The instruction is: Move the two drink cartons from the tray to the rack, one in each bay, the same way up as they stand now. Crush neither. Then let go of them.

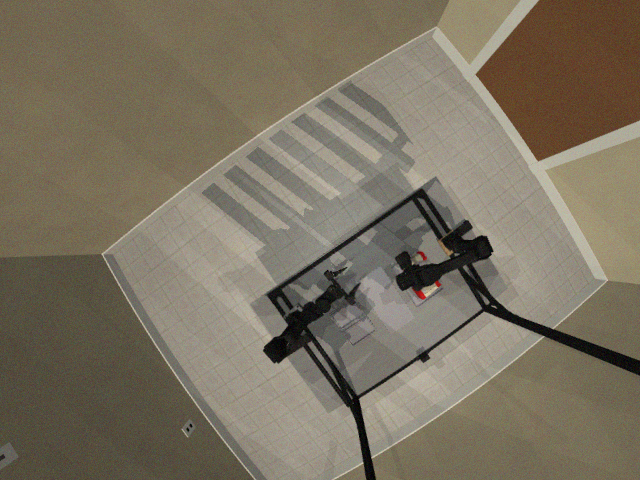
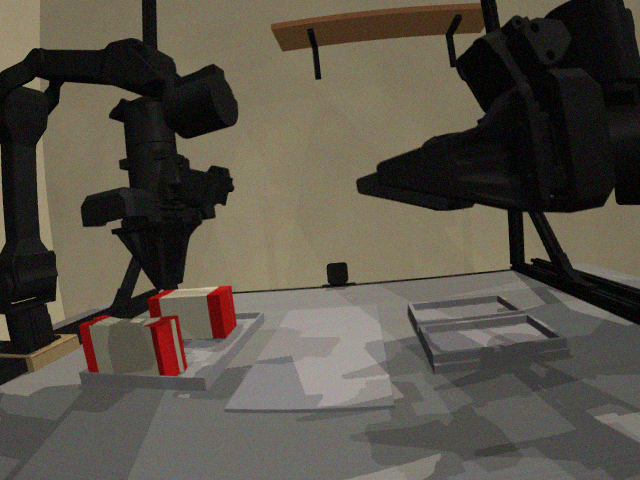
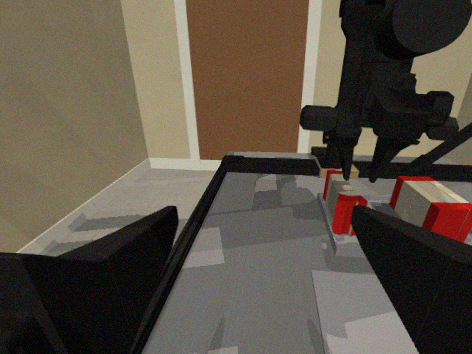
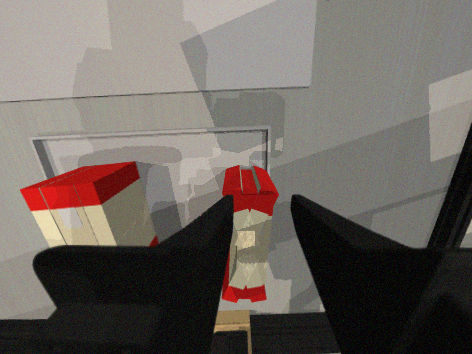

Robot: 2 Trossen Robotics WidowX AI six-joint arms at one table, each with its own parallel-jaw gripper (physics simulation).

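Places are measured from the left arm's base along level axes (x ahead, y left, z up), in centimetres.
Where they show: left gripper, between the fingertips: [image 1: 353,274] [image 2: 365,181] [image 3: 264,214]; right gripper, between the fingertips: [image 1: 404,269] [image 2: 170,286] [image 3: 358,180] [image 4: 262,201]; left arm's base, origin of its link: [image 1: 296,317]; right arm's base, origin of its link: [image 1: 451,242] [image 2: 33,343] [image 3: 335,163] [image 4: 220,346].
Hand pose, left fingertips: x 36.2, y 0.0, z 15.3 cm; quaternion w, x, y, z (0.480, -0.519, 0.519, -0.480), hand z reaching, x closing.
Observation:
Things, the pixels of their top centre, and the offset from my left fingertips. Level surfaces: height alone.
- beige carton with red ends, centre of its top: [image 4: 247,253] [image 2: 127,320] [image 3: 344,183] [image 1: 414,261] dx +27.5, dy -17.2, dz -12.2 cm
- tray, centre of its top: [image 4: 161,207] [image 2: 184,338] [image 3: 396,219] [image 1: 418,278] dx +24.3, dy -26.7, dz -18.1 cm
- second such carton, centre of its top: [image 4: 83,246] [image 2: 189,292] [image 3: 434,190] [image 1: 428,287] dx +24.4, dy -32.0, dz -12.2 cm
- two-bay rack, centre of its top: [image 2: 473,318] [image 1: 353,323] dx -16.4, dy -22.0, dz -17.7 cm
- thin pale board, height of its surface: dz -19.3 cm
A beige carton with red ends [image 1: 420,256] [image 2: 129,343] [image 3: 345,215] [image 4: 245,240] lies lengthwise in the tray [image 2: 144,382] [image 4: 150,133]; its sides look dented inward. A second such carton [image 1: 429,291] [image 2: 188,308] [image 3: 447,220] [image 4: 75,187] lies beside it, apart, with straight sides. My right gripper [image 2: 168,287] [image 3: 358,180] [image 4: 262,201] is partly open and empty, above the dented carton. My left gripper [image 1: 352,277] [image 2: 361,186] [image 3: 264,214] is wide open and empty, high in the air. The two-bay rack [image 1: 355,324] [image 2: 501,351] holds no carton.
A thin pale board [image 2: 341,382] [image 4: 250,65] lies between tray and rack. A black frame [image 1: 346,240] edges the table. A wooden block [image 2: 54,351] is under the right arm's base. A small black box [image 2: 337,273] stands at the back edge; a wooden shelf [image 2: 382,23] hangs above.

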